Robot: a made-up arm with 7 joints.
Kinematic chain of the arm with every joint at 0, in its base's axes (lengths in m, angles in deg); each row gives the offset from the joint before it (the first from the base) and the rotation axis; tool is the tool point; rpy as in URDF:
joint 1: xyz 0 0 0.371 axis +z
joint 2: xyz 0 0 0 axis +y
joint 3: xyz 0 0 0.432 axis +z
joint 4: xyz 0.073 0 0 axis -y
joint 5: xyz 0.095 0 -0.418 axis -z
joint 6: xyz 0 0 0 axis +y
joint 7: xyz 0.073 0 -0.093 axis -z
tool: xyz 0 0 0 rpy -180 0 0
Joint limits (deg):
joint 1: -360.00..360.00
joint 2: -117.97..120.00
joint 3: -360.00..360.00
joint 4: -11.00..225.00
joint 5: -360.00..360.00
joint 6: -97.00..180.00
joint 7: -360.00..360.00
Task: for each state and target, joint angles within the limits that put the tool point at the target. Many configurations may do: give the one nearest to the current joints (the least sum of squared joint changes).
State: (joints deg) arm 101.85 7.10 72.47 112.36 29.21 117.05 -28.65
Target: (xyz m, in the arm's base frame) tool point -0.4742 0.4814 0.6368
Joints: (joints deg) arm 93.62 35.37 54.04 101.54 24.59 114.11 -28.65
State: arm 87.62 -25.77 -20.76 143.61 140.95 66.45 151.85
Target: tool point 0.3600 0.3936 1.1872
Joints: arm 62.14 16.26 -30.88 142.29 144.21 56.52 151.85
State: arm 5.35 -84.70 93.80 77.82 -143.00 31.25 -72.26
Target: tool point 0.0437 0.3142 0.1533
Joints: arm -6.40 -92.06 120.86 28.98 -143.18 18.05 -72.26
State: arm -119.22 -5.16 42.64 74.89 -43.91 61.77 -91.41
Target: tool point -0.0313 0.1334 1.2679
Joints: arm -111.69 -39.91 -5.67 120.39 -49.58 57.38 -91.41
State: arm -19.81 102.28 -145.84 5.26 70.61 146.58 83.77
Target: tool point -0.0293 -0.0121 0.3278
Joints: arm -29.41 112.98 -135.14 -10.47 26.21 116.35 83.77
